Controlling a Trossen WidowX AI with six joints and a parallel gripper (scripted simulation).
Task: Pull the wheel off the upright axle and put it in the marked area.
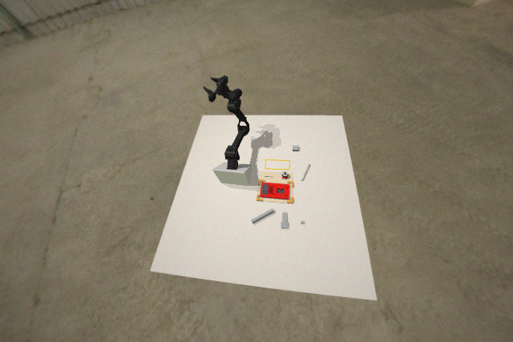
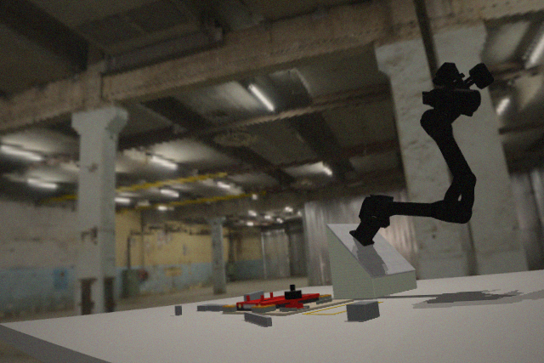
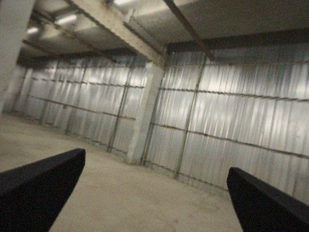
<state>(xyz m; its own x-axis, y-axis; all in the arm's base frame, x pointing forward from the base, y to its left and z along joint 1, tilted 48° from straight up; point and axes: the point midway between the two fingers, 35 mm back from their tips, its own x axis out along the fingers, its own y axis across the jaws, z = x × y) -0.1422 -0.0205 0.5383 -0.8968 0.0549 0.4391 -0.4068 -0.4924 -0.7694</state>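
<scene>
Right now the wheel is 490 mm ahead of my gripper tip, 380 mm to the right of it and 530 mm below it. From my gripper tip the other things lie so: black axle 490 mm ahead, 380 mm to the right, 530 mm below.
</scene>
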